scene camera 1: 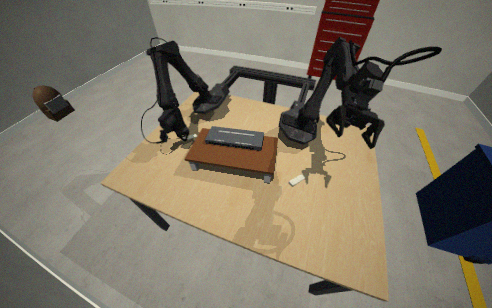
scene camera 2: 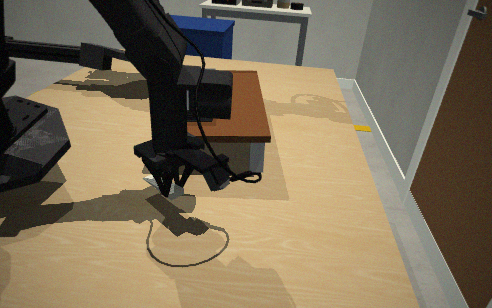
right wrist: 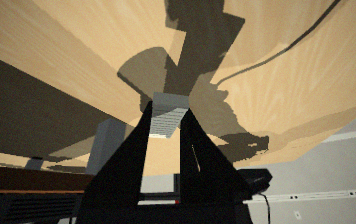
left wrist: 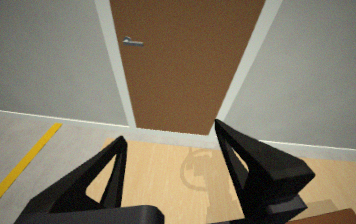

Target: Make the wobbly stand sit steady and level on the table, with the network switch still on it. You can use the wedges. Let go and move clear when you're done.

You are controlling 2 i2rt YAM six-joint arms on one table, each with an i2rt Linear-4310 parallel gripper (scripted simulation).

Labels:
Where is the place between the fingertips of the left gripper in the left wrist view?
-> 168,131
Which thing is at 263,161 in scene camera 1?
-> A brown-topped stand.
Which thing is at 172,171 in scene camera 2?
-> The right gripper.

